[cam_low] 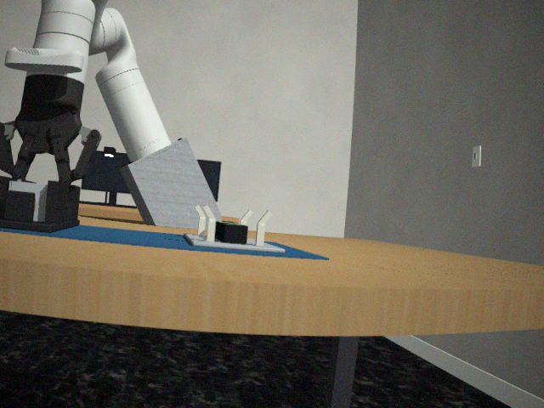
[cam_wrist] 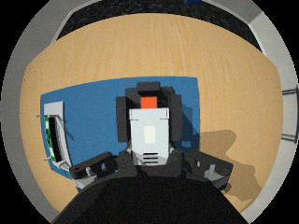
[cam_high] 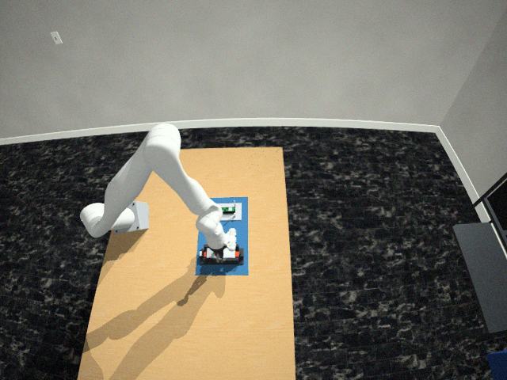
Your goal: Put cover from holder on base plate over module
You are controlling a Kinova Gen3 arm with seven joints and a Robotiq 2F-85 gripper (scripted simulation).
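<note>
Right now my hand is right at the cover.
</note>
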